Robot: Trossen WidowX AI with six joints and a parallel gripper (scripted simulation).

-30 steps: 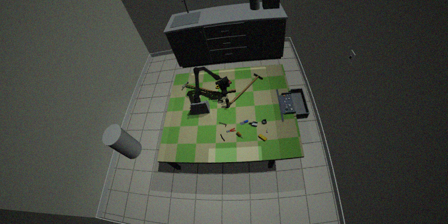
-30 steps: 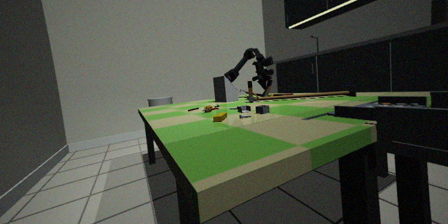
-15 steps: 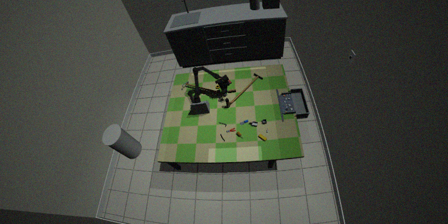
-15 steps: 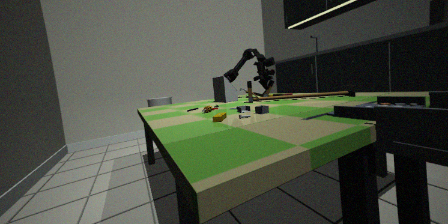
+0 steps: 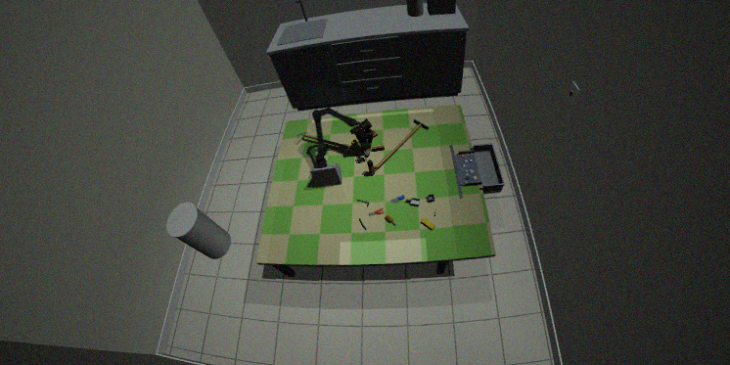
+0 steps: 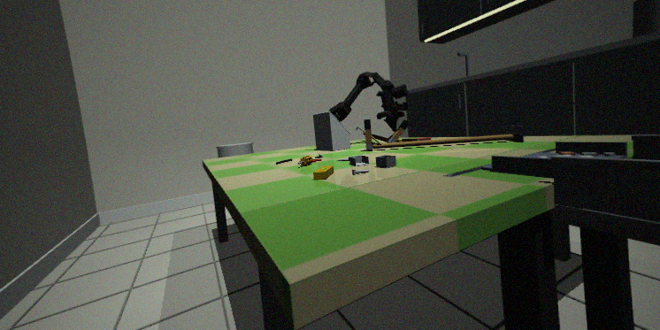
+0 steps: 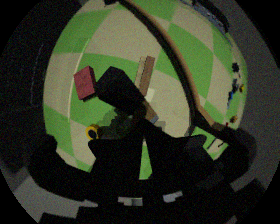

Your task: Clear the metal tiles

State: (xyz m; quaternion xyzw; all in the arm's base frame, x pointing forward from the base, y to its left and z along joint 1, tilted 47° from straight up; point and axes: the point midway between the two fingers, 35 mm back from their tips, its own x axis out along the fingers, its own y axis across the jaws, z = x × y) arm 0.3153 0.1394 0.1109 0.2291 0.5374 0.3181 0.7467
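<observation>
Now: gripper tip 230 mm short of the long scraper, 10 mm to the left of it and 10 mm above it. Also, from my gripper tip: yellow ring (90 mm behind, 120 mm to the left, 60 mm below); blue piece (160 mm ahead, 440 mm to the right, 70 mm below); red block (50 mm ahead, 160 mm to the left, 60 mm below).
</observation>
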